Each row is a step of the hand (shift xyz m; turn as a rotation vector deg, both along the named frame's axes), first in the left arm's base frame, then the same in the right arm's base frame.
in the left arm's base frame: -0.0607 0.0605 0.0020 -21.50 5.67 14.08
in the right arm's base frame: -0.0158 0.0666 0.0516 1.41 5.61 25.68
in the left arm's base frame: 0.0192 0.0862 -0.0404 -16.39 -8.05 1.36
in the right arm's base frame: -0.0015 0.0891 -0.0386 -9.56 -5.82 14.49
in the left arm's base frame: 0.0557 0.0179 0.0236 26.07 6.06 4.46
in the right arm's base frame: 0.0531 0.0049 -0.0337 18.93 1.38 -19.39
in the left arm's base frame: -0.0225 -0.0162 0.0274 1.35 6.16 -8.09
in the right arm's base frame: 0.0063 -0.0182 0.0339 -4.34 7.42 -5.59
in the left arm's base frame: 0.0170 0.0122 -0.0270 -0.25 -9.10 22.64
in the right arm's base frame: -0.0099 0.0150 -0.0291 16.02 -13.37 12.65
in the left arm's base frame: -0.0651 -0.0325 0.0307 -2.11 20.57 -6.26
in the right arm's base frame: -0.0176 -0.0288 0.0714 -1.17 21.50 -1.75
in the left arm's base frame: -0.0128 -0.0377 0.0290 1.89 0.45 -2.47
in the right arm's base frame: 0.0075 -0.0407 0.0268 -0.89 0.68 -2.94
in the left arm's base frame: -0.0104 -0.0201 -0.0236 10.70 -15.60 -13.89
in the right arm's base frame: -0.0296 -0.0133 -0.0041 -9.42 -13.79 -16.49
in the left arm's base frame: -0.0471 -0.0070 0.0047 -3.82 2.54 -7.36
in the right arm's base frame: -0.0229 -0.0013 0.0420 -7.38 4.48 -0.85
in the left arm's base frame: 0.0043 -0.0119 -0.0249 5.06 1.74 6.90
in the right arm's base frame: -0.0208 -0.0071 -0.0172 8.71 -0.41 -0.46
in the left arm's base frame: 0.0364 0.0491 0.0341 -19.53 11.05 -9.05
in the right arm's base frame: 0.0590 0.0357 -0.0120 -15.00 15.23 11.33
